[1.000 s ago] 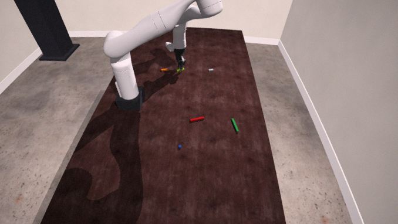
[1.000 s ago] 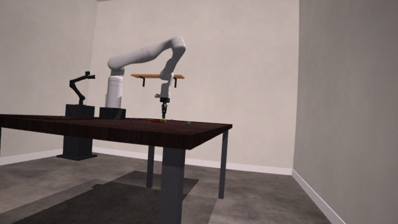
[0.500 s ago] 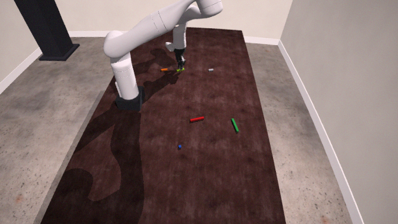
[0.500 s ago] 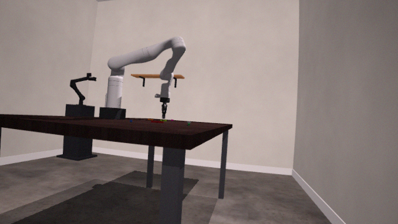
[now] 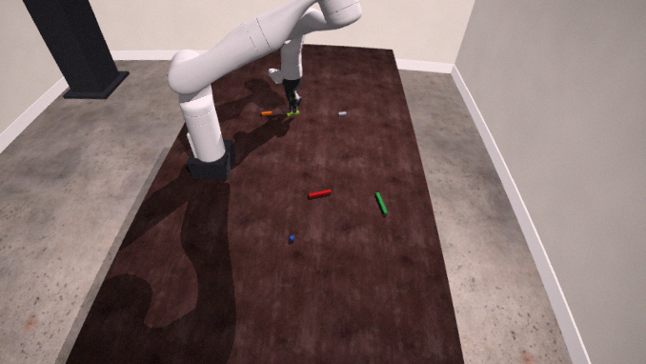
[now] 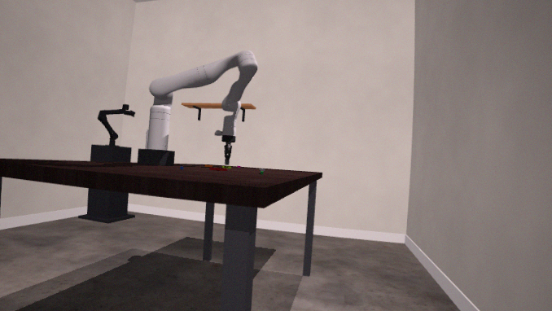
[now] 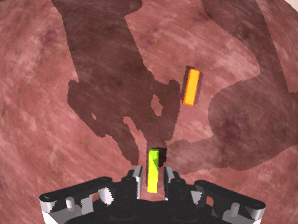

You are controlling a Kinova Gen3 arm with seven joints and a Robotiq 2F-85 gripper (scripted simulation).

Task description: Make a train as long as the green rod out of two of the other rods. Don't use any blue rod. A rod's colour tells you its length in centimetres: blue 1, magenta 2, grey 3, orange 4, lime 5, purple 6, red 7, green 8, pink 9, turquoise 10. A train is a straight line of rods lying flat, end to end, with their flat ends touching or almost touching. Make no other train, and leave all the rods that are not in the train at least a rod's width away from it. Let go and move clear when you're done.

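Right now my hand is 30 mm above the lime rod. From my hand the other things lie so: magenta rod: 60 mm behind, 360 mm to the left, 30 mm below; then orange rod: 100 mm behind, 10 mm to the right, 30 mm below; then grey rod: 200 mm ahead, 20 mm to the left, 30 mm below.
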